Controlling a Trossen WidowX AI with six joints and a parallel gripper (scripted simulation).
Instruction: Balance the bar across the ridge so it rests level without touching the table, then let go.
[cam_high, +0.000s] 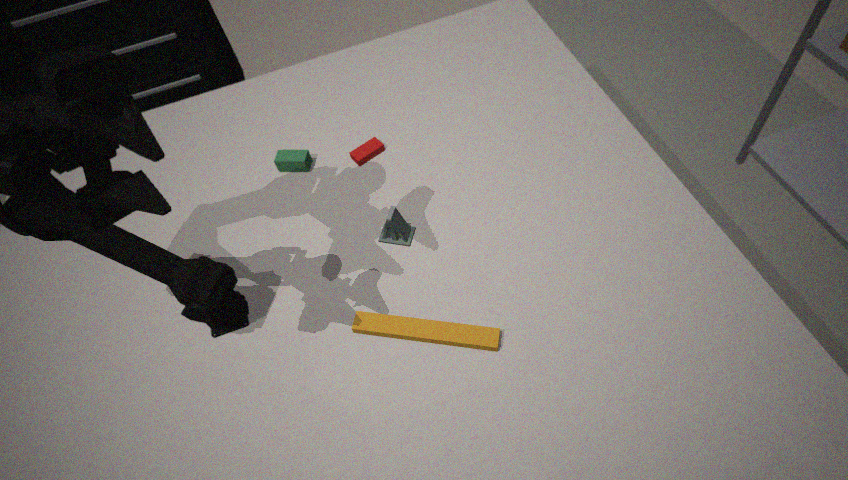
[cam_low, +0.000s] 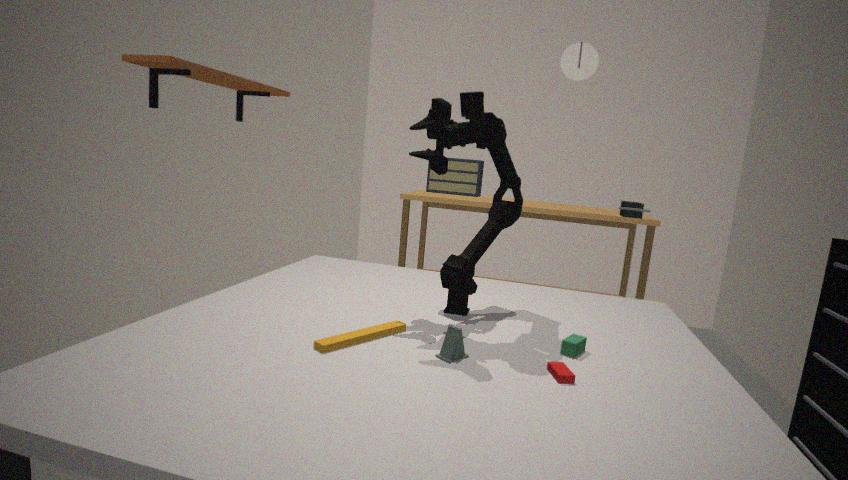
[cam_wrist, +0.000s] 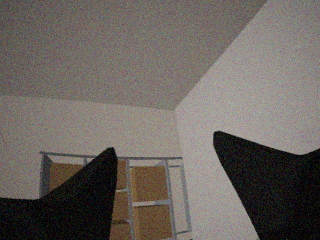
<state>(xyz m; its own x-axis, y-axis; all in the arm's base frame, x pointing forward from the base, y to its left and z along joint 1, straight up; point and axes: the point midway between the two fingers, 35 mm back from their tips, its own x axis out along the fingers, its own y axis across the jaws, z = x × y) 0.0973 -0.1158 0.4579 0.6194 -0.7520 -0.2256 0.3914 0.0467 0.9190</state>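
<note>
Right now my gripper tip is 440 mm above the yellow bar, 200 mm short of it and 20 mm to the left of it. The rest, counted from my gripper tip: red block: 440 mm below, 410 mm to the left, 210 mm ahead; then green block: 450 mm to the left, 430 mm below, 60 mm ahead.
</note>
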